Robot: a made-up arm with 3 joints. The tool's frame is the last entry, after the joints. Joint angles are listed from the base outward. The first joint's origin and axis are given. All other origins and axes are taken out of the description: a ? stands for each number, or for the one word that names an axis. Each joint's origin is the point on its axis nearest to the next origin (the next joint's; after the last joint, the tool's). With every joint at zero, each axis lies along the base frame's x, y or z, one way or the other. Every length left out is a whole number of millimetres.
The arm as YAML. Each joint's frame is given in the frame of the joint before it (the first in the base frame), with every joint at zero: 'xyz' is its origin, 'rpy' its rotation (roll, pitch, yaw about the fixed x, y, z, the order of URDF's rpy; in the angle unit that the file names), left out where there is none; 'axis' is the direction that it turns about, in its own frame. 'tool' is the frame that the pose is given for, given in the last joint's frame.
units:
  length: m
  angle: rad
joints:
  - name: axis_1
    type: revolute
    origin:
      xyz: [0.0, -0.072, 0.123]
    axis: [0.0, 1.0, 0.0]
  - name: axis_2
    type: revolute
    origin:
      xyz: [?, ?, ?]
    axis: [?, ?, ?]
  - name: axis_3
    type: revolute
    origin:
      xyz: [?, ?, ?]
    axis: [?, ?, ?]
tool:
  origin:
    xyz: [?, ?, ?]
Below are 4 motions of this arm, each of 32 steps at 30 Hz.
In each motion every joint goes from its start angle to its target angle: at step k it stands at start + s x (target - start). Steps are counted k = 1, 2, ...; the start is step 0. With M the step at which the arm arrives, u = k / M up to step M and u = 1 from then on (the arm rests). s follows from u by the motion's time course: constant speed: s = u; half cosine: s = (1 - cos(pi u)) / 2; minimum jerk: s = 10 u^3 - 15 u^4 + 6 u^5.
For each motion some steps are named. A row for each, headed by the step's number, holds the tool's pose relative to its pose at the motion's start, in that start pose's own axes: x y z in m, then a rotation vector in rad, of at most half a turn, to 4 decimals.
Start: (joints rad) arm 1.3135 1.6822 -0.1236
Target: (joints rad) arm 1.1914 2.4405 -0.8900
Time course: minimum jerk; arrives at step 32
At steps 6, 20, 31, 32:
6: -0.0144 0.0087 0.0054 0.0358 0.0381 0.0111
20: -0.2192 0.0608 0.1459 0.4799 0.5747 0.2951
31: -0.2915 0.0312 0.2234 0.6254 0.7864 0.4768
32: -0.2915 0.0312 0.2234 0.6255 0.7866 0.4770

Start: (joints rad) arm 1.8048 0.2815 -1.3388
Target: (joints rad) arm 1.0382 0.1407 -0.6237
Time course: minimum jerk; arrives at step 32
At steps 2, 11, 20, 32:
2: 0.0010 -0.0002 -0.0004 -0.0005 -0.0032 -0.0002
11: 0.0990 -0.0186 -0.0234 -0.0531 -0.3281 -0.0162
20: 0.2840 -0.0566 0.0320 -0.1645 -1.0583 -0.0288
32: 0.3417 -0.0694 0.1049 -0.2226 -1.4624 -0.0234

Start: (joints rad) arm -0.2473 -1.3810 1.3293
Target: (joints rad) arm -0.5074 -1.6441 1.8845
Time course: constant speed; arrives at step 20
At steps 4, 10, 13, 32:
4: 0.0248 -0.0100 0.0064 -0.0602 -0.1195 0.0422
10: 0.0591 -0.0188 0.0232 -0.1424 -0.2929 0.1179
13: 0.0744 -0.0200 0.0342 -0.1795 -0.3768 0.1610
32: 0.1040 -0.0139 0.0643 -0.2542 -0.5640 0.2745

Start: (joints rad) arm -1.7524 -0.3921 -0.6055
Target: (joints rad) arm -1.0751 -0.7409 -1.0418
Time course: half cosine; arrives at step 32
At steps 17, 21, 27, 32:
17: -0.1017 -0.0722 0.0404 -0.2598 0.5672 0.0051
21: -0.1283 -0.0964 0.0723 -0.3590 0.7511 0.0049
27: -0.1495 -0.1210 0.1157 -0.4755 0.9465 0.0032
32: -0.1538 -0.1275 0.1295 -0.5105 1.0013 0.0023

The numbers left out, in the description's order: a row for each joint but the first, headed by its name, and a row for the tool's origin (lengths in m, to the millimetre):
axis_2: xyz -0.05 0.0 0.203, axis 1.0 0.0 0.0
axis_3: xyz 0.0 0.187 0.05, axis 0.0 -1.0 0.0
tool: xyz 0.043 0.0 -0.295

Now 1 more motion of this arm.
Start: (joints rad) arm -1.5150 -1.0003 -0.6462
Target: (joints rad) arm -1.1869 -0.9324 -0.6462
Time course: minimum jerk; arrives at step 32
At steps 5, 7, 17, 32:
5: -0.0014 -0.0012 0.0007 -0.0033 0.0053 0.0078
7: -0.0034 -0.0029 0.0018 -0.0082 0.0130 0.0191
17: -0.0240 -0.0228 0.0156 -0.0615 0.1019 0.1444
32: -0.0400 -0.0418 0.0311 -0.1089 0.1865 0.2561

